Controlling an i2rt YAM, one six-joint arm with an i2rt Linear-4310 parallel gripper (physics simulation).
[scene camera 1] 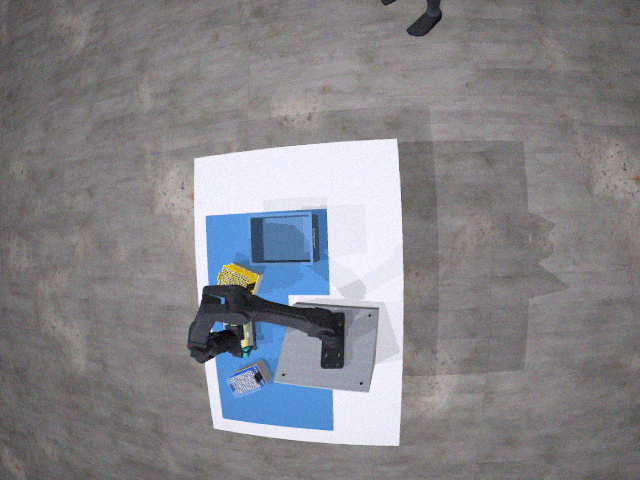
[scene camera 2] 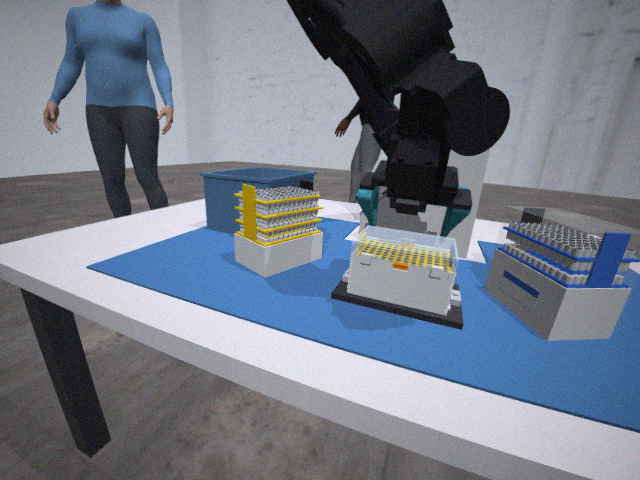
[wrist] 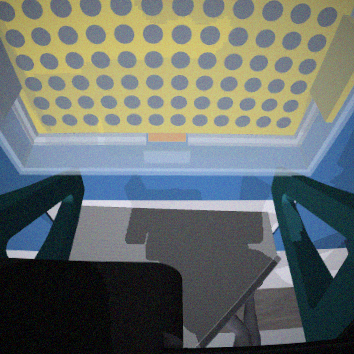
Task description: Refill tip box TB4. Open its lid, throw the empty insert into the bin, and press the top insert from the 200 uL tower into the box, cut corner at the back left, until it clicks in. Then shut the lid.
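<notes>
The tip box [scene camera 1: 248, 338] [scene camera 2: 398, 284] sits on a black base plate [scene camera 2: 439, 316]. Its clear lid [scene camera 2: 439, 242] [wrist: 240, 161] is down over the yellow insert [scene camera 2: 408, 254] [wrist: 167, 71], whose holes show no tips. My gripper [scene camera 2: 407, 227] [wrist: 177, 177] is open and empty, close to the box's edge on the robot's side at about lid height, one finger toward each end. The tower with yellow inserts [scene camera 1: 235, 276] [scene camera 2: 284, 219] stands beside the box, several tip-filled inserts high. The blue bin [scene camera 1: 315, 237] [scene camera 2: 217, 206] stands beyond it. The arm covers part of the box in scene camera 1.
A tower with blue inserts [scene camera 1: 249, 379] [scene camera 2: 563, 263] stands on the other side of the box from the yellow one. Towers, box and bin stand on a blue mat [scene camera 1: 310, 408] [scene camera 2: 289, 310] on the white table [scene camera 1: 361, 165]. The arm's grey mounting plate [scene camera 1: 305, 361] adjoins the mat.
</notes>
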